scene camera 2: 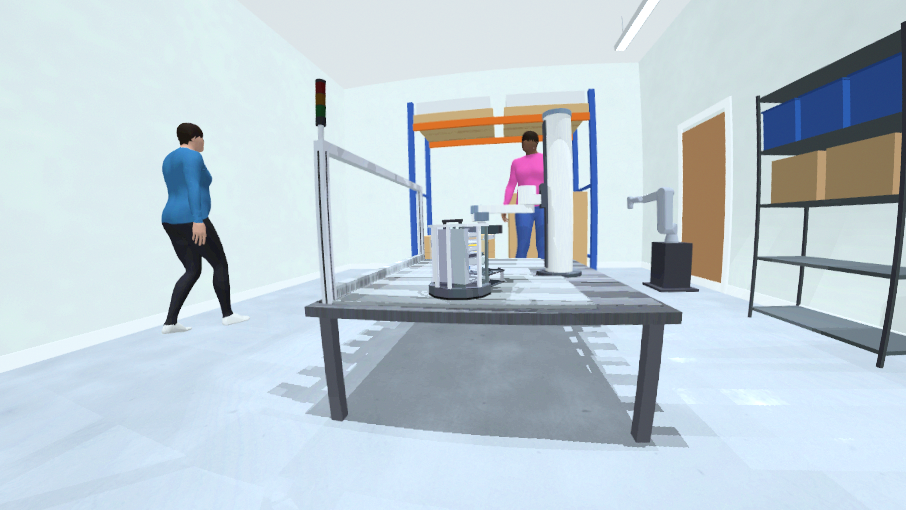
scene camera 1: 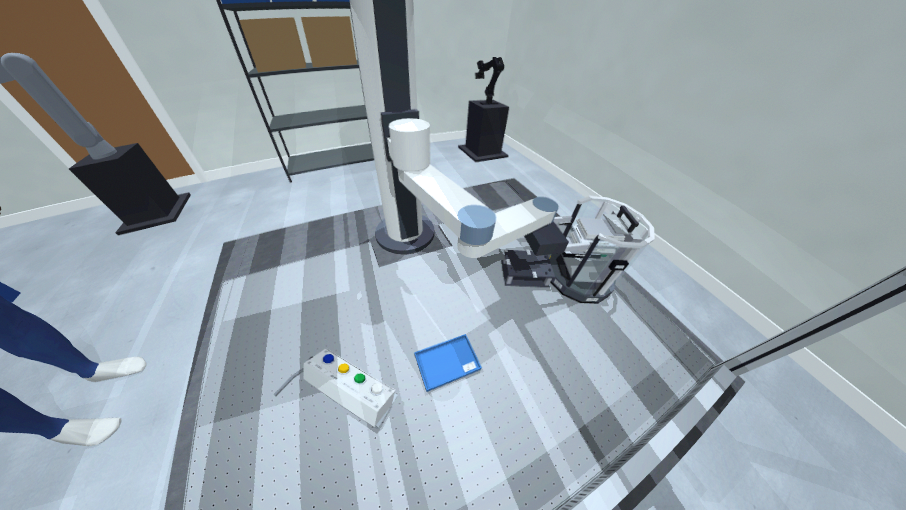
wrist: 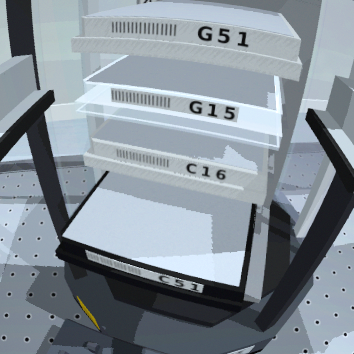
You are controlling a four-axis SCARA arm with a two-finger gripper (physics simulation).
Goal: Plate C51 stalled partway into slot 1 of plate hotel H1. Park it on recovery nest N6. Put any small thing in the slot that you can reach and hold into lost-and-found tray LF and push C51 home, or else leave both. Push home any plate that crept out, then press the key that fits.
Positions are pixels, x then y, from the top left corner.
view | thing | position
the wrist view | my gripper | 179,78
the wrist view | clear plate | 235,104
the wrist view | round plate rack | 299,220
